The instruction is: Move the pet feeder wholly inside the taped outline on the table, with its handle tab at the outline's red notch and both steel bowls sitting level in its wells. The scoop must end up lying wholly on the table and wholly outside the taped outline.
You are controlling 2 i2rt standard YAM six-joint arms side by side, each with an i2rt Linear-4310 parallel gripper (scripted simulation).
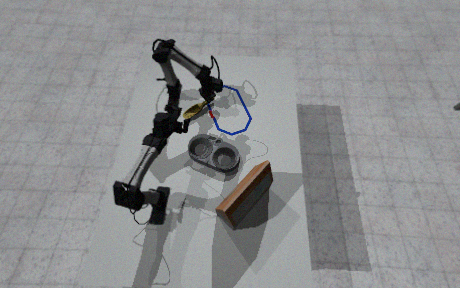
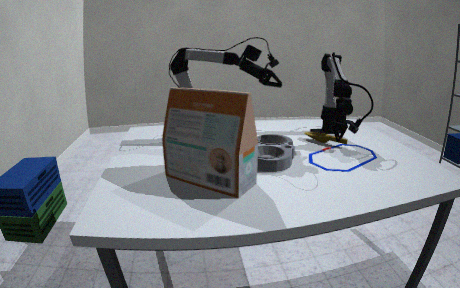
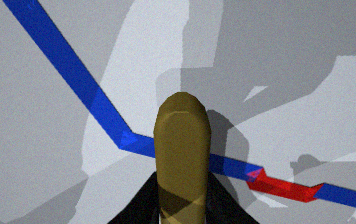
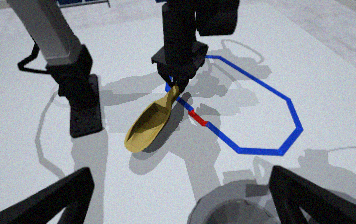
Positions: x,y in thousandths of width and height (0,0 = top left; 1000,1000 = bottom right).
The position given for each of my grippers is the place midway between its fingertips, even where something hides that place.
In view: my left gripper (image 3: 513,801), my right gripper (image 4: 507,783), a yellow scoop (image 4: 420,556), a food bag (image 2: 455,484) and a blue taped outline (image 4: 802,654).
The food bag shows as well in image 1 (image 1: 505,731). My left gripper is seen too in image 4 (image 4: 499,404). Image 3 does not show the food bag: it is out of frame. Image 4 misses the food bag: it is out of frame.
